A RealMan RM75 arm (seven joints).
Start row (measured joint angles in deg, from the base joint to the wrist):
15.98 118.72 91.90 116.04 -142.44 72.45 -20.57
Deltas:
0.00 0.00 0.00 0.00 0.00 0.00 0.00
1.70 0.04 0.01 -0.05 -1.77 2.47 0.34
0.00 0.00 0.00 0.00 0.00 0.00 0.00
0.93 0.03 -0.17 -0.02 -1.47 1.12 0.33
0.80 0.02 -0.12 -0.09 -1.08 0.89 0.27
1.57 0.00 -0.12 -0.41 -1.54 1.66 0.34
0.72 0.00 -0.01 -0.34 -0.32 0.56 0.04
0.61 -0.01 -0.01 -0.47 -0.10 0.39 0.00
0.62 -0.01 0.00 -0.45 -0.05 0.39 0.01
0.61 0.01 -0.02 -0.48 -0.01 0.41 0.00
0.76 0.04 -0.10 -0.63 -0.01 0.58 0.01
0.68 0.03 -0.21 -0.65 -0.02 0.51 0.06
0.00 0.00 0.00 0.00 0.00 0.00 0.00
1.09 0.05 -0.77 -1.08 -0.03 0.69 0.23
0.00 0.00 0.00 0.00 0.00 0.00 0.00
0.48 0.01 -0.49 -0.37 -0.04 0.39 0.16
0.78 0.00 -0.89 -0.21 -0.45 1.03 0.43
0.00 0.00 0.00 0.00 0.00 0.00 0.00
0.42 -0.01 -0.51 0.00 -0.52 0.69 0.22
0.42 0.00 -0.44 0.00 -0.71 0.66 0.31
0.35 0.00 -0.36 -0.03 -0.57 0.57 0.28
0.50 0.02 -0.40 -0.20 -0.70 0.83 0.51
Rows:
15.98 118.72 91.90 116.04 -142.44 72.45 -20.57
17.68 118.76 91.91 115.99 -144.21 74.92 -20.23
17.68 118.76 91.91 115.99 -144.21 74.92 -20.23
18.61 118.79 91.74 115.97 -145.68 76.04 -19.90
19.41 118.81 91.62 115.88 -146.76 76.93 -19.63
20.98 118.81 91.50 115.47 -148.30 78.59 -19.29
21.70 118.81 91.49 115.13 -148.62 79.15 -19.25
22.31 118.80 91.48 114.66 -148.72 79.54 -19.25
22.93 118.79 91.48 114.21 -148.77 79.93 -19.24
23.54 118.80 91.46 113.73 -148.78 80.34 -19.24
24.30 118.84 91.36 113.10 -148.79 80.92 -19.23
24.98 118.87 91.15 112.45 -148.81 81.43 -19.17
24.98 118.87 91.15 112.45 -148.81 81.43 -19.17
26.07 118.92 90.38 111.37 -148.84 82.12 -18.94
26.07 118.92 90.38 111.37 -148.84 82.12 -18.94
26.55 118.93 89.89 111.00 -148.88 82.51 -18.78
27.33 118.93 89.00 110.79 -149.33 83.54 -18.35
27.33 118.93 89.00 110.79 -149.33 83.54 -18.35
27.75 118.92 88.49 110.79 -149.85 84.23 -18.13
28.17 118.92 88.05 110.79 -150.56 84.89 -17.82
28.52 118.92 87.69 110.76 -151.13 85.46 -17.54
29.02 118.94 87.29 110.56 -151.83 86.29 -17.03

